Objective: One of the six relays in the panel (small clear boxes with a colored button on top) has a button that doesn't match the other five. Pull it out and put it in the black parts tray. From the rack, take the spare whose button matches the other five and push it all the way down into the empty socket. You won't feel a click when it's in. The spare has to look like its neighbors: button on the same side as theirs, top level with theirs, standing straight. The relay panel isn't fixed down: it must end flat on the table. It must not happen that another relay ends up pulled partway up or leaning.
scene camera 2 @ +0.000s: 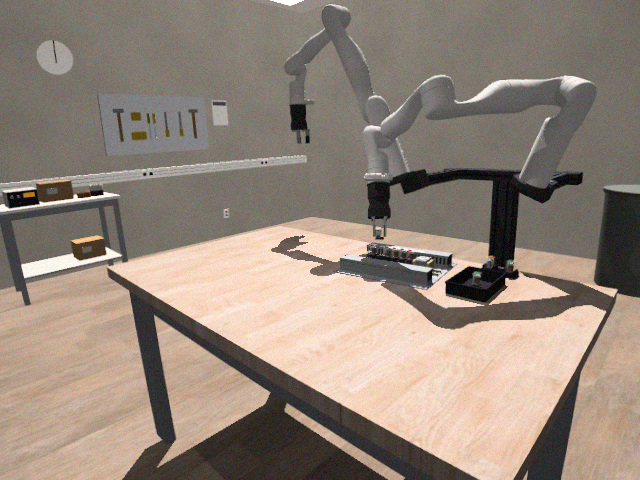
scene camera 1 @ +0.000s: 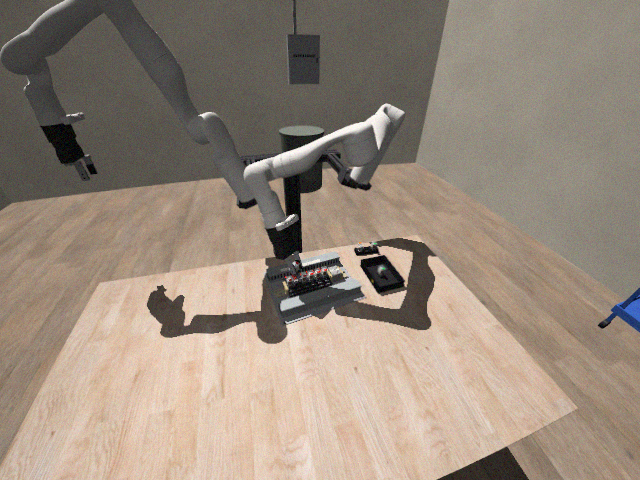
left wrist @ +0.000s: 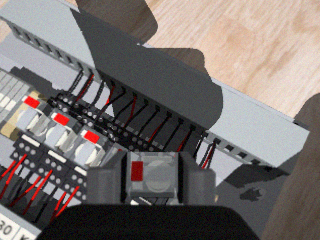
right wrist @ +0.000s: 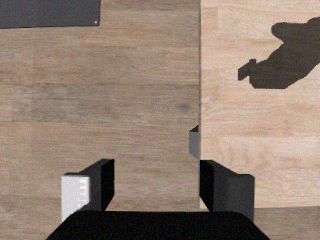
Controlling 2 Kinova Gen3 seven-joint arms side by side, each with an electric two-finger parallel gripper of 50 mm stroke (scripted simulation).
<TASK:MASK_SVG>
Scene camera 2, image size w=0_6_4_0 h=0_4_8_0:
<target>left gripper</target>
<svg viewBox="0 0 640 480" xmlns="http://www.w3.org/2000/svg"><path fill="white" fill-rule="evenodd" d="M369 184L368 200L370 205L368 208L368 219L373 221L373 237L375 237L375 219L383 219L384 237L386 237L387 216L388 219L391 217L388 204L390 185L386 183Z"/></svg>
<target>relay panel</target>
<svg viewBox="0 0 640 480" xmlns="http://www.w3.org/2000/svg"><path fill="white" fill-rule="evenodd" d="M333 272L427 290L457 263L452 262L452 253L372 242L367 245L367 252L362 257L347 254L340 257L340 268ZM383 247L393 246L416 249L416 259L412 262L406 262L406 260L400 261L398 259L383 258ZM368 245L378 244L378 255L369 256Z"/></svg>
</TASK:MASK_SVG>
